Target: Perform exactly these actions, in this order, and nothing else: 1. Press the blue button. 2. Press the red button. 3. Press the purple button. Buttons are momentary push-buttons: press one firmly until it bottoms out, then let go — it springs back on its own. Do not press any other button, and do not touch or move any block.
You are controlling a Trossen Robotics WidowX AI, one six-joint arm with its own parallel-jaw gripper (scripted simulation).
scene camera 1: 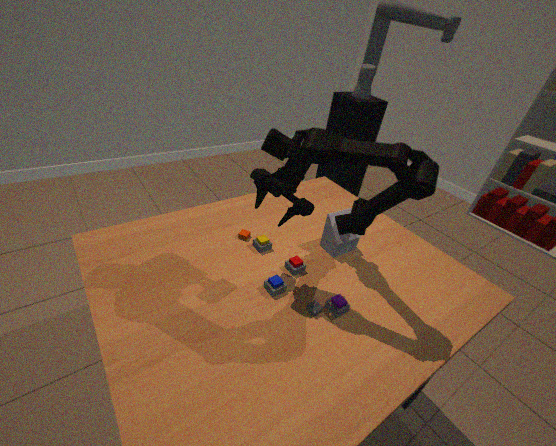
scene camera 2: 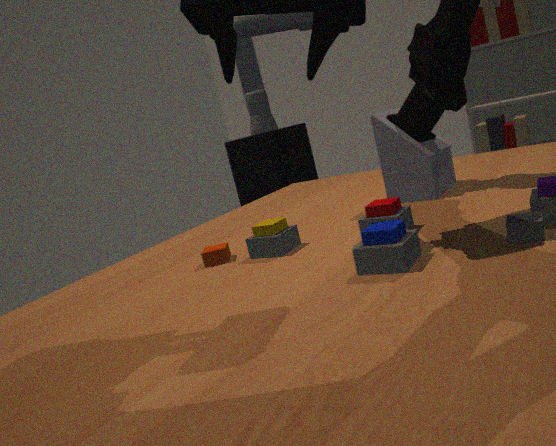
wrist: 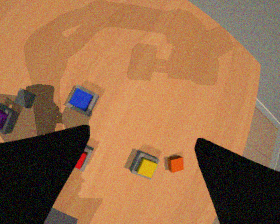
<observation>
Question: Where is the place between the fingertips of my gripper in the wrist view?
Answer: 143, 138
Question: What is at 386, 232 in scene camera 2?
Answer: A blue button.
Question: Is my gripper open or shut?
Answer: Open.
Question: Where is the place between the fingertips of my gripper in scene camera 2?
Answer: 268, 80
</observation>
